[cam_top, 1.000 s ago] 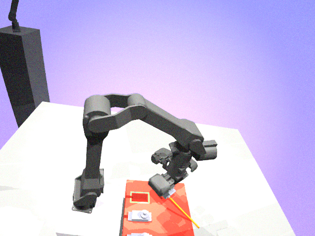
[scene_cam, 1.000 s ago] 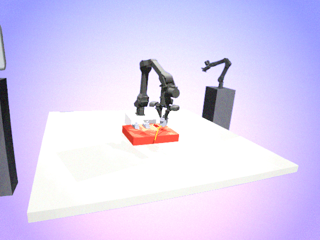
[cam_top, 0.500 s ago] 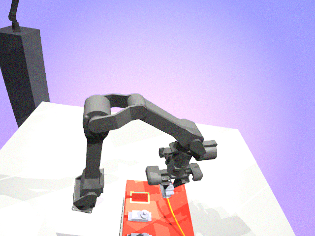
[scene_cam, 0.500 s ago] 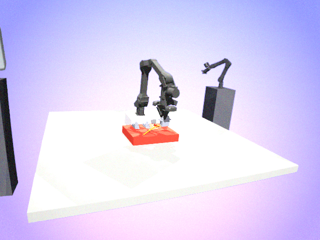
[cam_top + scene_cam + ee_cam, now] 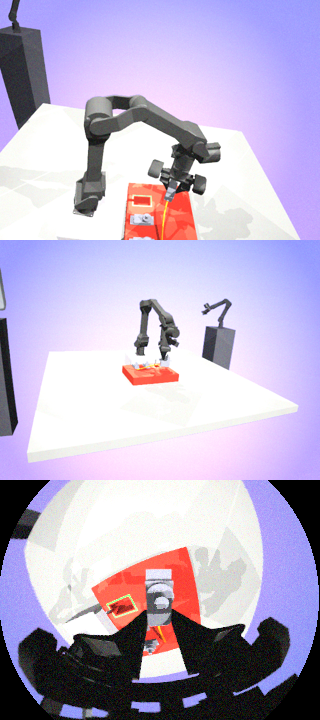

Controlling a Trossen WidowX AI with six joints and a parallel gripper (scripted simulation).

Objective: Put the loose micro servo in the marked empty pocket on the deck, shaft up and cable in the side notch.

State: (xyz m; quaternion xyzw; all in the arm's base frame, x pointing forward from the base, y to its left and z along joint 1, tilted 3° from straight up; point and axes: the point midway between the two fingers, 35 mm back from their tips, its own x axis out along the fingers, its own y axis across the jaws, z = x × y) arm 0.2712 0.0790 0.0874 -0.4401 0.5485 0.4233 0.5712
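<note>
My gripper tip is now 10 cm above the red deck, 7 cm to the left of it and 2 cm short of it.
</note>
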